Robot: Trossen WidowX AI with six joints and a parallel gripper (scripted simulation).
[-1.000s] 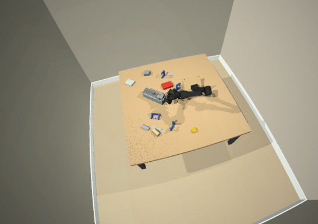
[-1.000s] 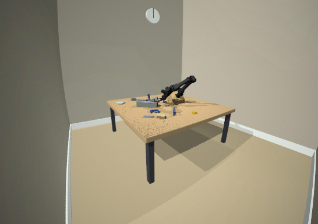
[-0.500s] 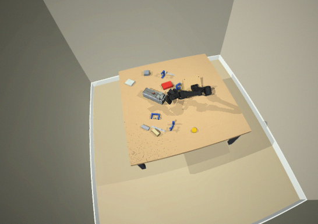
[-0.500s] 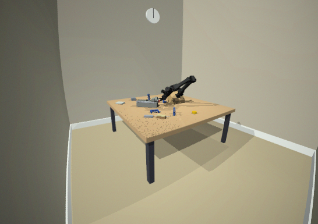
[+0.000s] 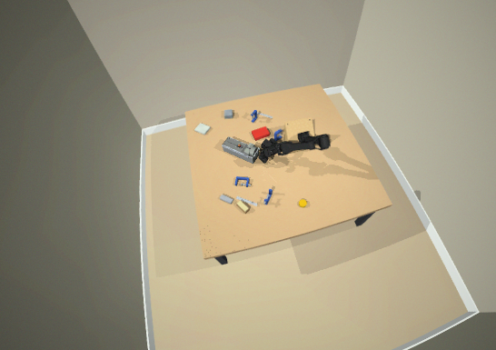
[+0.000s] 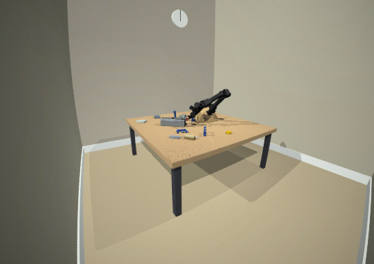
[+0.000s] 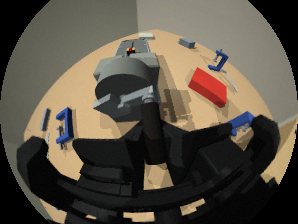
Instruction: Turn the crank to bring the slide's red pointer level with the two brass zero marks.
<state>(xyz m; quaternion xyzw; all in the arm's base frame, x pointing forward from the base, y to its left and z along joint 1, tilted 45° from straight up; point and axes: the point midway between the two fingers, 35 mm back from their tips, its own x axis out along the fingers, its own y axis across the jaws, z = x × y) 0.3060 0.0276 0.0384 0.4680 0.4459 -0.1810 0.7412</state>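
Now: gripper tip 1 cm past the dark crank handle, 1 cm to the right of it and 3 cm below it. Round my gripper tip: red pointer: 14 cm ahead, 9 cm to the right, 1 cm above; tan block: 22 cm ahead, 35 cm to the left, 6 cm below; yellow disc: 17 cm behind, 43 cm to the left, 6 cm below.
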